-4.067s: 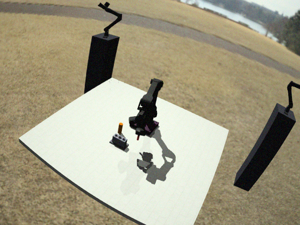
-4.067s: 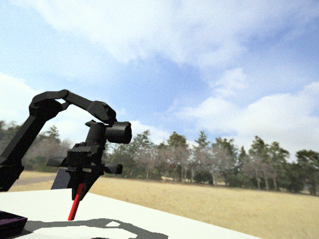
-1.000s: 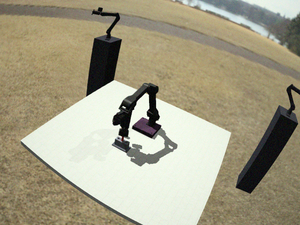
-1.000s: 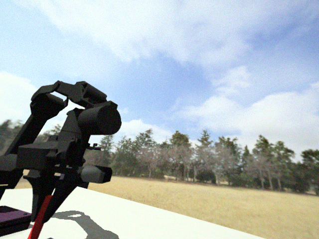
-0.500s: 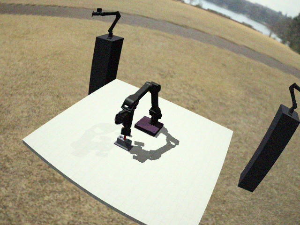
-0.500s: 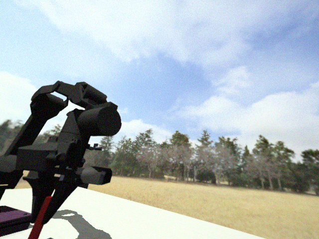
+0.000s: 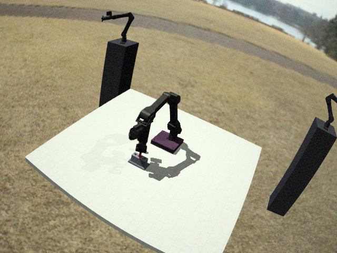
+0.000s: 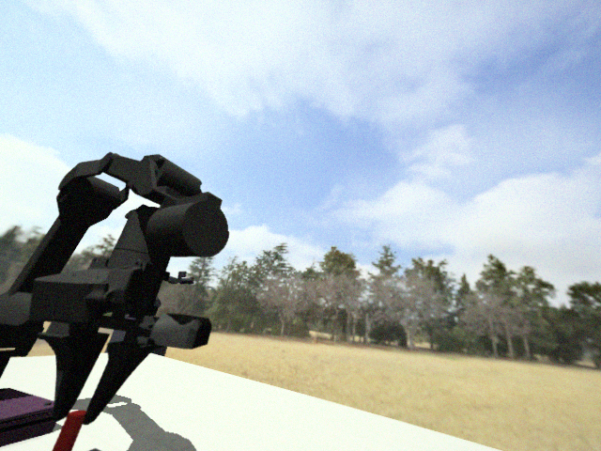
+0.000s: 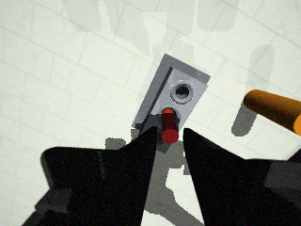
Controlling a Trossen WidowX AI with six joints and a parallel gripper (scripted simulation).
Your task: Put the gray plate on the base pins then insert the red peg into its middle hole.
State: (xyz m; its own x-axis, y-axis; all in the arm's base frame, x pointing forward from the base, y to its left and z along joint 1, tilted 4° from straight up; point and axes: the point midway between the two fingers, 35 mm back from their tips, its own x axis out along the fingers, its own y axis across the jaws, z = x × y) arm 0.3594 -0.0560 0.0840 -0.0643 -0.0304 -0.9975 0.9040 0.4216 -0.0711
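The red peg is 3 cm below my gripper tip. Also, from my gripper tip: orange cylinder 11 cm behind, 6 cm to the right, 6 cm below; then gray plate 5 cm below; then gray base 9 cm below.
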